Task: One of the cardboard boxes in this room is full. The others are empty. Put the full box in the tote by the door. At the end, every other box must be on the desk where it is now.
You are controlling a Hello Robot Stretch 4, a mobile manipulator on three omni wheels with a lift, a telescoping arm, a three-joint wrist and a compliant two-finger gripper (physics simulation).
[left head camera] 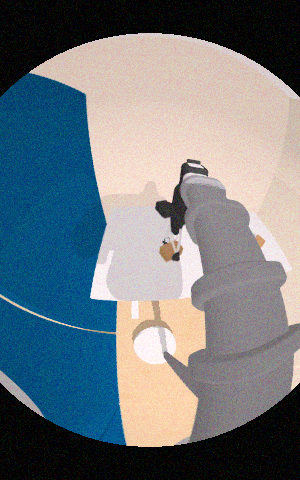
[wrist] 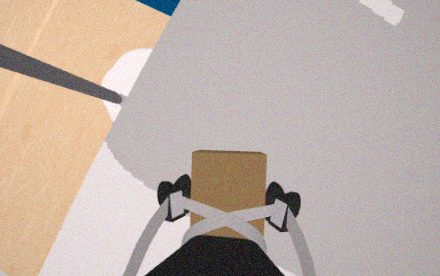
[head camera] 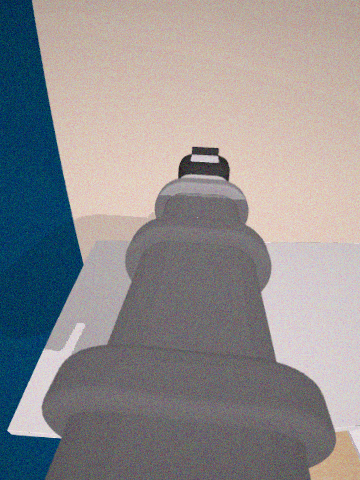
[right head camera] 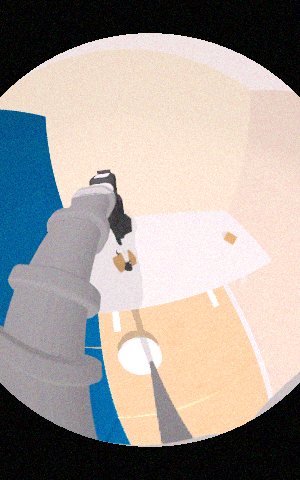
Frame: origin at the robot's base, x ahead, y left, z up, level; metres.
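Seen in the pictures: gripper, fingertip midpoint: (left head camera: pixel 169 252) (wrist: pixel 228 193) (right head camera: pixel 124 263); robot's base, origin of the base link: (left head camera: pixel 154 343) (right head camera: pixel 140 354).
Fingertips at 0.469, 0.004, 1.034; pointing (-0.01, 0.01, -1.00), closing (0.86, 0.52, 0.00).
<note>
Offsets run from my fingertips to a thing's top centre, as dx, dy, dz. Level surfaces: height alone.
A brown cardboard box {+0.002, -0.003, +0.042} (left head camera: pixel 167 253) (right head camera: pixel 118 262) (wrist: pixel 229 172) is between the two fingers of my gripper (left head camera: pixel 171 249) (right head camera: pixel 123 260) (wrist: pixel 228 193). The dark fingertips press against its two opposite sides, so the gripper is shut on it. The box appears to hang over the left part of the white desk {dz -0.111} (head camera: pixel 320 325) (left head camera: pixel 140 285) (right head camera: pixel 180 260) (wrist: pixel 325 100); its exact height is hard to tell. Another small cardboard box {+0.223, -0.776, -0.061} (left head camera: pixel 260 240) (right head camera: pixel 230 238) stands on the right part of the desk, partly hidden by the arm in the left head camera. The tote does not show.
A tall blue surface (head camera: pixel 30 150) (left head camera: pixel 45 200) (right head camera: pixel 25 165) stands along the desk's left side. A white round object (left head camera: pixel 152 347) (right head camera: pixel 140 359) is in front of the desk, above the wooden floor {dz -1.061} (left head camera: pixel 150 410) (right head camera: pixel 200 350) (wrist: pixel 50 165). A beige wall (head camera: pixel 200 75) is behind the desk.
</note>
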